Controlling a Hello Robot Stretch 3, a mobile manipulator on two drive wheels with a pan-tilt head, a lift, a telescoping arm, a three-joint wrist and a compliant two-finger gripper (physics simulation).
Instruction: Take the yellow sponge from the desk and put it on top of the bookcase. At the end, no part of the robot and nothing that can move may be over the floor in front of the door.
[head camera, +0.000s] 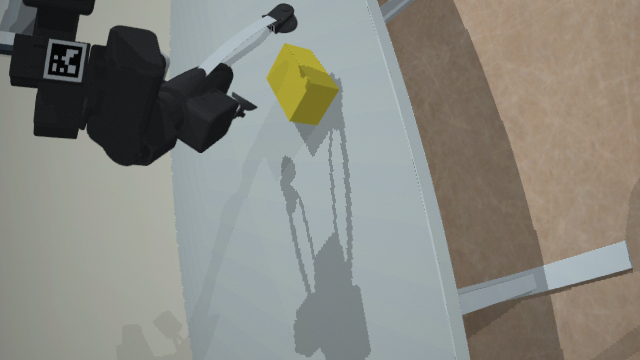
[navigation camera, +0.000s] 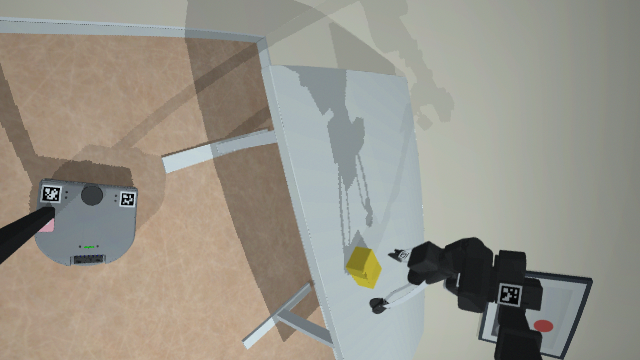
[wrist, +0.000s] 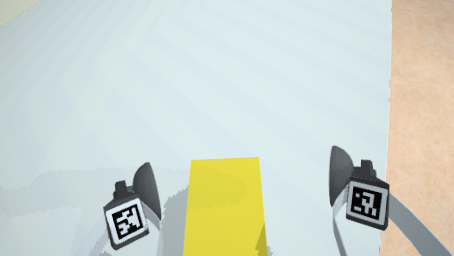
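Seen in the pictures: gripper, between the fingertips: (head camera: 267, 59) (navigation camera: 383, 281) (wrist: 241, 174); robot's base, origin of its link: (navigation camera: 92, 194).
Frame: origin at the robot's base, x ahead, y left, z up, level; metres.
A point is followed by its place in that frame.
Note:
The yellow sponge (head camera: 302, 85) @[x -0.091, y -0.500, z 0.996 m] (navigation camera: 364, 267) @[x -0.086, y -0.494, z 0.996 m] (wrist: 225, 210) @[x -0.105, y -0.542, z 0.996 m] is a block on the pale blue-grey desk (head camera: 390, 225) @[x 0.064, y -0.371, z 0.951 m] (navigation camera: 310, 125) @[x 0.202, y -0.325, z 0.951 m] (wrist: 225, 75) @[x -0.237, y -0.697, z 0.951 m]. My gripper (head camera: 264, 61) @[x -0.127, y -0.546, z 1.025 m] (navigation camera: 388, 280) @[x -0.127, y -0.546, z 1.025 m] (wrist: 241, 174) @[x -0.127, y -0.546, z 1.025 m] is open, with its fingers wide apart, over the desk. In the wrist view the sponge shows between the two fingers, with a gap on each side, a wider one at the right; its near end is cut off by the lower edge. The fingers do not touch it. The gripper's height above the desk is hard to tell. The bookcase and the door do not show.
My grey base (navigation camera: 90, 227) @[x -0.116, y -0.002, z 0.159 m] stands on the brown floor, left of the desk in the navigation camera. Desk legs (head camera: 585, 265) (navigation camera: 190, 157) reach out over the floor. A wall (head camera: 75, 225) @[x 0.208, y -1.153, z 1.208 m] (navigation camera: 525, 150) @[x 0.306, y -1.108, z 1.407 m] runs along the desk's far side, with a framed picture (navigation camera: 565, 310) @[x -0.409, y -1.411, z 1.664 m] behind the wrist.

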